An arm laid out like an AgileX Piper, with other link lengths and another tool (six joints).
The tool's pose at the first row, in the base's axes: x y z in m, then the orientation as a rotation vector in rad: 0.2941 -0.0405 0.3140 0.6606 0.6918 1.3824
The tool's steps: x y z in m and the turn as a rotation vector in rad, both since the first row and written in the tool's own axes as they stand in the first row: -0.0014 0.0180 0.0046 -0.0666 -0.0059 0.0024; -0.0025 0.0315 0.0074 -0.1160 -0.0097 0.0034; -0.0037 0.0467 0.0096 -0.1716 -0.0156 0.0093; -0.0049 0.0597 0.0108 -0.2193 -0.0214 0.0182; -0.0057 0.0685 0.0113 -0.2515 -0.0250 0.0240; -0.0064 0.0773 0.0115 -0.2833 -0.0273 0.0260; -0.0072 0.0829 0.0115 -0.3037 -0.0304 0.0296; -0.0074 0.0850 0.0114 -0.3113 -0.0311 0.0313; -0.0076 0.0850 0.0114 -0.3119 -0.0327 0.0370; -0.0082 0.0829 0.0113 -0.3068 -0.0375 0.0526; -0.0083 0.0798 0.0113 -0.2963 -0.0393 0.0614
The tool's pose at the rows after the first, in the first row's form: 0.2861 -0.0406 0.3308 0.6127 0.6378 1.3992; 0.2795 -0.0406 0.3430 0.5764 0.5982 1.4105; 0.2715 -0.0407 0.3561 0.5384 0.5512 1.4259; 0.2640 -0.0409 0.3669 0.5078 0.5091 1.4417; 0.2587 -0.0410 0.3740 0.4867 0.4809 1.4519; 0.2532 -0.0410 0.3809 0.4635 0.4550 1.4588; 0.2496 -0.0414 0.3852 0.4506 0.4365 1.4645; 0.2482 -0.0414 0.3868 0.4456 0.4299 1.4671; 0.2482 -0.0416 0.3868 0.4484 0.4266 1.4717; 0.2494 -0.0424 0.3852 0.4617 0.4223 1.4829; 0.2514 -0.0427 0.3828 0.4748 0.4263 1.4882
